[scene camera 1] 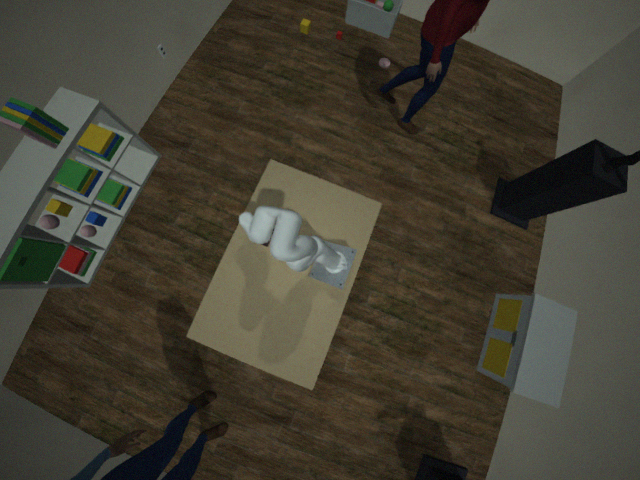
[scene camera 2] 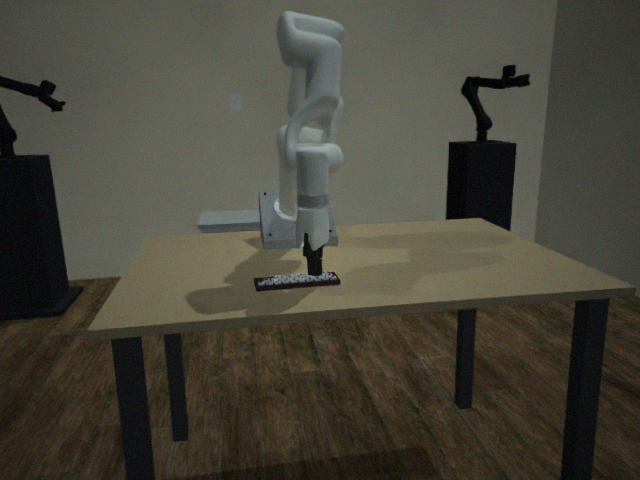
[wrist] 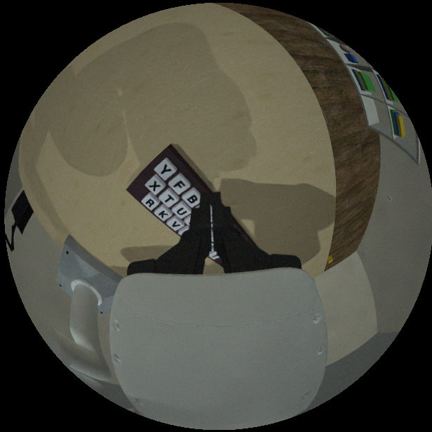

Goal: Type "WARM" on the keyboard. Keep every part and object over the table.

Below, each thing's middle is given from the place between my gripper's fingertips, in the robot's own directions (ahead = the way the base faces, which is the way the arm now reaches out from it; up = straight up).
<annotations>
My gripper is now 30 mm past the dark keyboard (scene camera 2: 301,280), 40 mm to the left of it and 20 mm above it.
</annotations>
